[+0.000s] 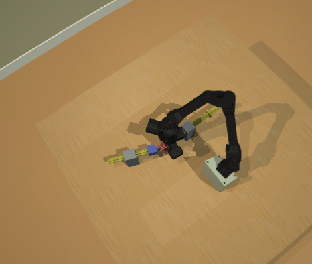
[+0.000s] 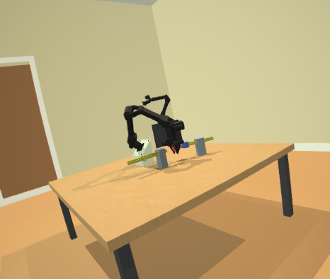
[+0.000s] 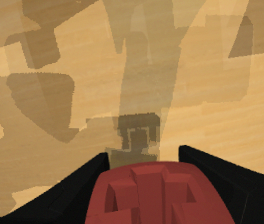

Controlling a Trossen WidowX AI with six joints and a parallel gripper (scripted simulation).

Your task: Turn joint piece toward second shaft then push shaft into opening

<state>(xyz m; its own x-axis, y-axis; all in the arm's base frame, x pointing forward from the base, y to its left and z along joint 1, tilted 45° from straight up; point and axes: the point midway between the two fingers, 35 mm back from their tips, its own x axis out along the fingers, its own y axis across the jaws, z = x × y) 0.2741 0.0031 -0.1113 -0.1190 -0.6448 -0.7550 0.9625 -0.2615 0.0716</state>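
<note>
The red joint piece lies 4 cm above my gripper tip and 1 cm to the left of it.
</note>
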